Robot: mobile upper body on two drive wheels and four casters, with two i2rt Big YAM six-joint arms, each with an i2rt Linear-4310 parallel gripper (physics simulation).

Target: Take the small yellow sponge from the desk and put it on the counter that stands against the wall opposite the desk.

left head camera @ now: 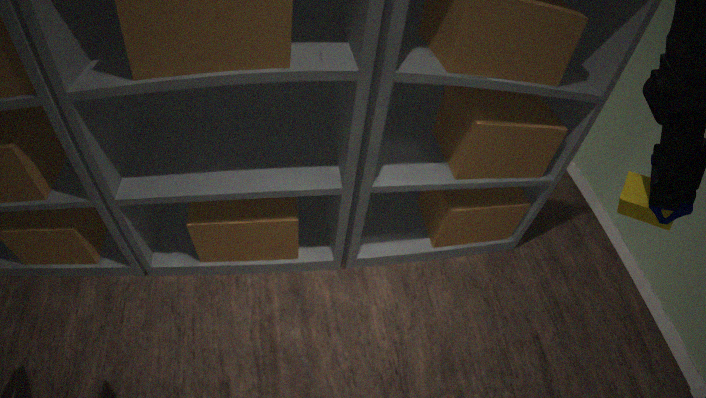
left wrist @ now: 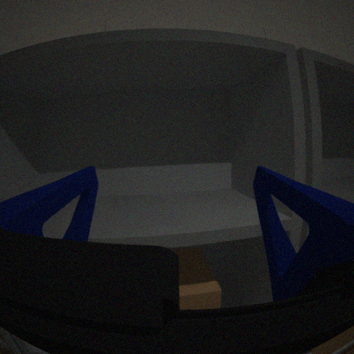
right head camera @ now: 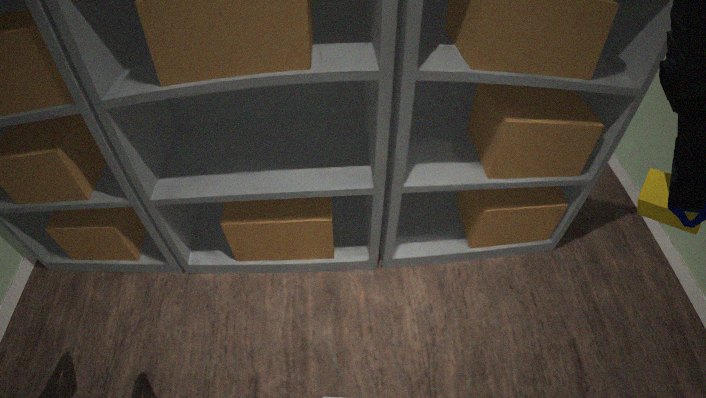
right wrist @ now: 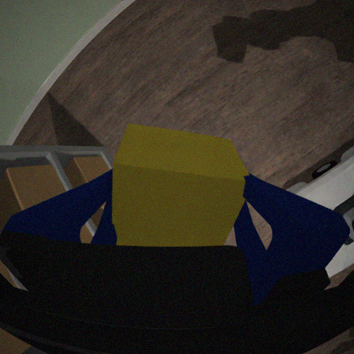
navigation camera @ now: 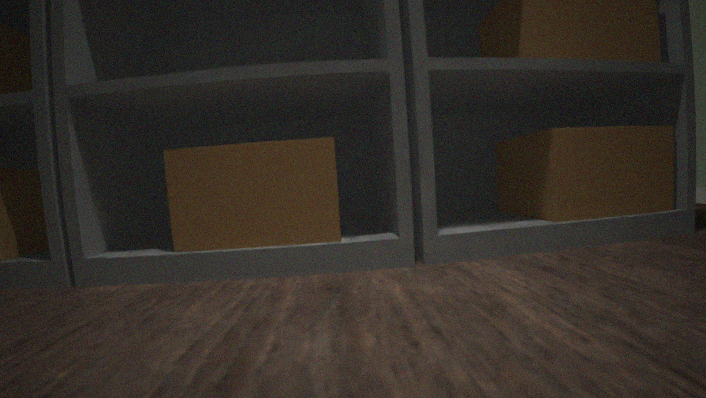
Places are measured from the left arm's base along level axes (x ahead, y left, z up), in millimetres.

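Where they show: right gripper, between the fingertips: (left head camera: 664, 207) (right head camera: 691, 208).
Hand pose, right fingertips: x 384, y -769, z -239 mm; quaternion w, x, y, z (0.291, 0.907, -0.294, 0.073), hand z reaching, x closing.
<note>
After its pixels a point has its place.
The small yellow sponge (left head camera: 637, 192) {x 416, y -718, z -239 mm} (right head camera: 656, 192) {x 416, y -715, z -241 mm} (right wrist: 177, 200) is held between the blue fingers of my right gripper (right wrist: 175, 175). In both head views it hangs in the air at the right edge, in front of the green wall, partly hidden by the dark right arm. My right gripper is shut on it. My left gripper (left wrist: 175, 174) is open, its fingers wide apart with no thing between them, facing a shelf compartment. The desk and the counter do not show in these views.
A grey shelf unit (left head camera: 350, 150) (right head camera: 390, 150) {x 1092, y -365, z -785 mm} (navigation camera: 417, 200) {x 1043, y -369, z -1242 mm} with several brown boxes (left head camera: 245, 240) {x 985, y 56, z -1178 mm} (right head camera: 280, 237) {x 985, y 51, z -1162 mm} (navigation camera: 255, 195) {x 985, y 51, z -1198 mm} stands ahead on the wooden floor (left head camera: 300, 325) {x 718, y -166, z -1410 mm}. A green wall (left head camera: 620, 125) {x 1587, y -2066, z -834 mm} runs along the right. A white base with a wheel shows at the right of the right wrist view.
</note>
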